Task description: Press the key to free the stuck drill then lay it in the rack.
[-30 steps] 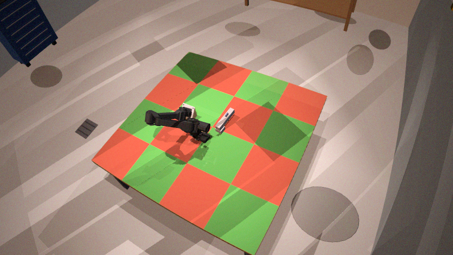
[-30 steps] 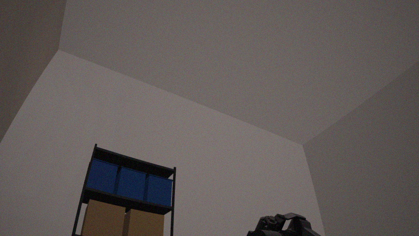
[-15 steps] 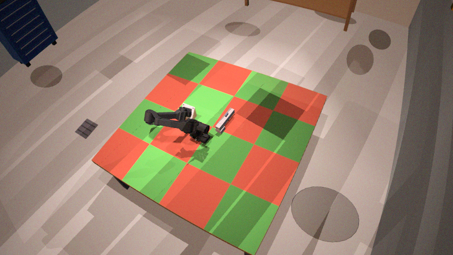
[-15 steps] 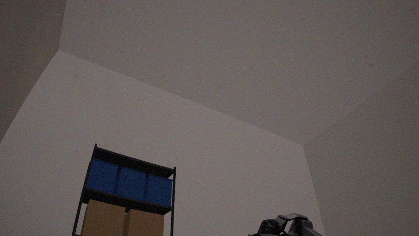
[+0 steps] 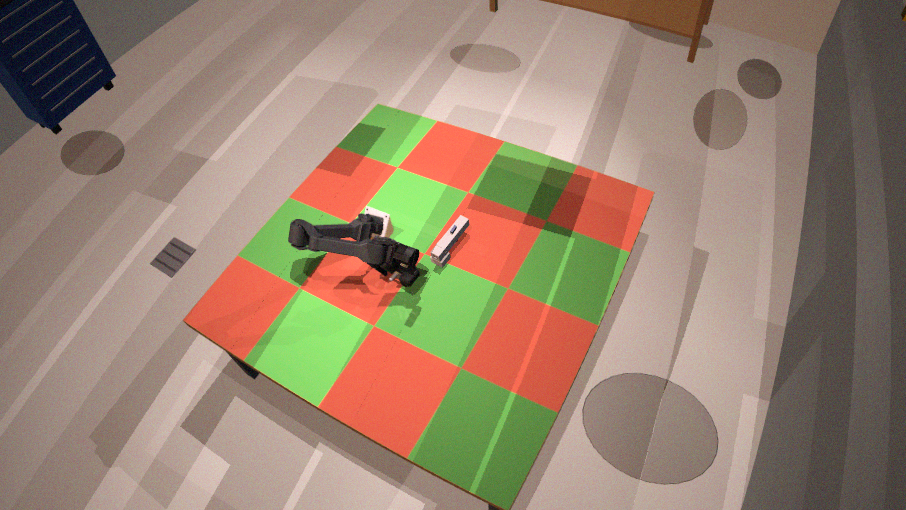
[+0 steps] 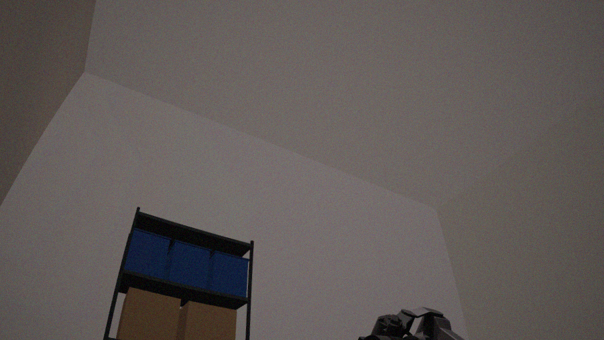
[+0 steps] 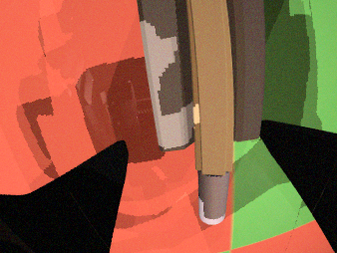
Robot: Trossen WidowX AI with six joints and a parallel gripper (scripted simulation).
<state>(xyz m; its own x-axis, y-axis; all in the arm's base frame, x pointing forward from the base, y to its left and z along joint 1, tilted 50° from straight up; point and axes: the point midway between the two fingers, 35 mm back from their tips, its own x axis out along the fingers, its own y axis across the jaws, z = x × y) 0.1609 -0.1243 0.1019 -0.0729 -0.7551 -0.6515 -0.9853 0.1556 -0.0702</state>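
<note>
My gripper tip is 4 cm to the right of the drill, 3 cm below it and 1 cm short of it. The rest, counted from my gripper tip: small grey block (5 cm to the left, 1 cm ahead, 1 cm above).
</note>
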